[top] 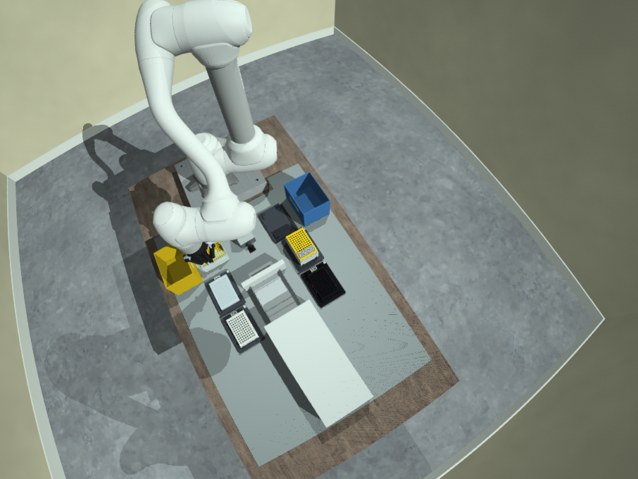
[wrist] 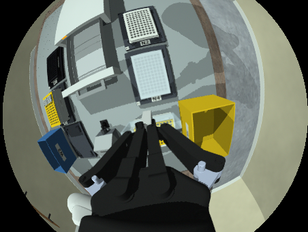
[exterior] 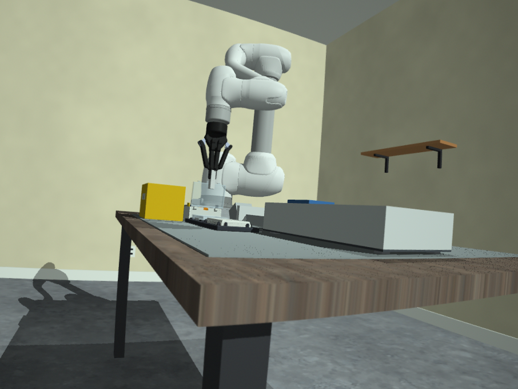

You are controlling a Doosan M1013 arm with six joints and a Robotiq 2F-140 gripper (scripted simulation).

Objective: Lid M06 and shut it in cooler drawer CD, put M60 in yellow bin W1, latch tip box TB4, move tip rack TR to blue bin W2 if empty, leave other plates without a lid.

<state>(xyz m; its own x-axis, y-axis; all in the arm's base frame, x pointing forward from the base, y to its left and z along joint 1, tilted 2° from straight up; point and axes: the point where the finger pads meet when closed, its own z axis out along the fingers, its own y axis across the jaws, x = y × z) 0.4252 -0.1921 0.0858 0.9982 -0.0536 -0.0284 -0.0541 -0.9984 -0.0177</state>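
Now: hand 30 mm past the tip box lid and 50 mm above it. Also, from my hand: dark nest N4: 80 mm ahead, 30 mm to the right, 150 mm below; then tip box TB4: 80 mm behind, 90 mm below; then plate lid: 80 mm ahead, 30 mm to the right, 140 mm below.
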